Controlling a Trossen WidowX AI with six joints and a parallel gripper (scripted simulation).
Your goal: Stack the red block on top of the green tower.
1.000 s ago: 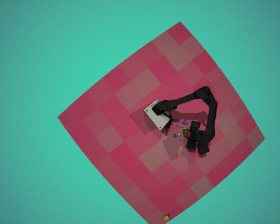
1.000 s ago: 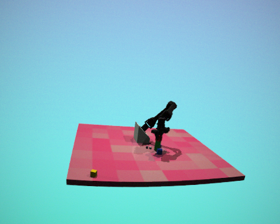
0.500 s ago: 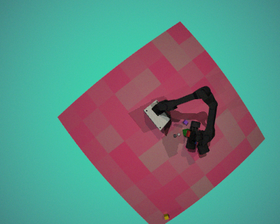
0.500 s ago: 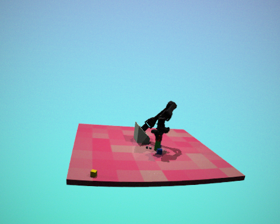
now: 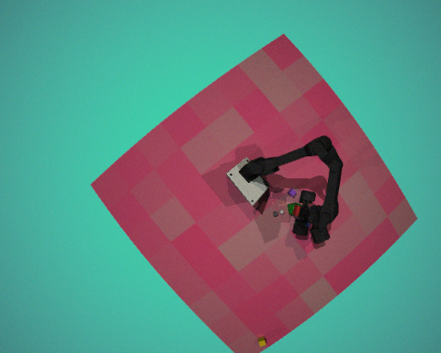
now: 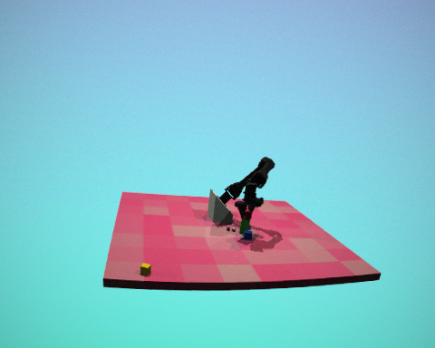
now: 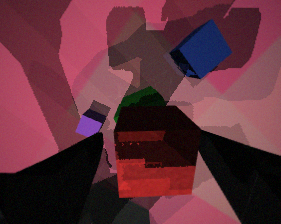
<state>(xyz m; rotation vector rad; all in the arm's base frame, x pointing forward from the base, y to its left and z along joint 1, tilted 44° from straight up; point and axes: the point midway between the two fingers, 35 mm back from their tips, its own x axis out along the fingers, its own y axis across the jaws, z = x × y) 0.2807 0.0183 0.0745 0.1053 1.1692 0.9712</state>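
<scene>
Right now my gripper tip is 10 mm below the red block. From my gripper tip the other things lie so: yellow block: 590 mm to the right, 470 mm ahead, 80 mm below; then blue block: 90 mm ahead, 70 mm below, 10 mm to the right.
</scene>
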